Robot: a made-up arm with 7 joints.
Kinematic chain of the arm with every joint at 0, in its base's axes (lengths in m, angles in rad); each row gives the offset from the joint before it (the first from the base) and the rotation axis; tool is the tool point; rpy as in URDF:
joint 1: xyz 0 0 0.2 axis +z
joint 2: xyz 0 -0.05 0.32 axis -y
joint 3: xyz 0 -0.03 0.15 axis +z
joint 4: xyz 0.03 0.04 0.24 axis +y
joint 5: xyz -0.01 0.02 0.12 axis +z
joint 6: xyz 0 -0.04 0.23 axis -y
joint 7: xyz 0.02 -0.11 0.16 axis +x
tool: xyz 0 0 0 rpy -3.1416 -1.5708 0
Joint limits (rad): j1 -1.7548..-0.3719 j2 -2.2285..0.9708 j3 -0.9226..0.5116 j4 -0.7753..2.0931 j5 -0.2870..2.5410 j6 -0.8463..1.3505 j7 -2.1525..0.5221
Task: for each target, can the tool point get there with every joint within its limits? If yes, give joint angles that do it. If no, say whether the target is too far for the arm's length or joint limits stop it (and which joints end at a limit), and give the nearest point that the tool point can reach.
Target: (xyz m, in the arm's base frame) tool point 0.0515 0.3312 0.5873
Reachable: no: joint limits stop it (at a limit: joint 1, joint 2, joint 3, joint 4, joint 6) | nearest point 0.1489 0.2655 0.7400 | short by 0.193 m
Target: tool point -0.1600 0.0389 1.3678
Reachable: yes | joints -0.7001 -0.0910 -0.4832 -0.5526 0.6938 0.5520 -1.9115
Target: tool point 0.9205 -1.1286 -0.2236
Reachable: no: too far | nearest point 0.5243 -0.6428 0.0965 | short by 0.704 m
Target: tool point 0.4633 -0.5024 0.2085
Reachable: yes | joints -0.8153 -1.1951 0.0408 1.0518 1.4156 0.0375 0.1235
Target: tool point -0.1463 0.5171 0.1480
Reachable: no: joint limits stop it (at a limit: joint 1, joint 2, joint 5) | nearest point -0.0203 0.3041 0.1844 | short by 0.250 m
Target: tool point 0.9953 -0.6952 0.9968
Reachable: no: too far | nearest point 0.7107 -0.4964 0.8605 | short by 0.373 m
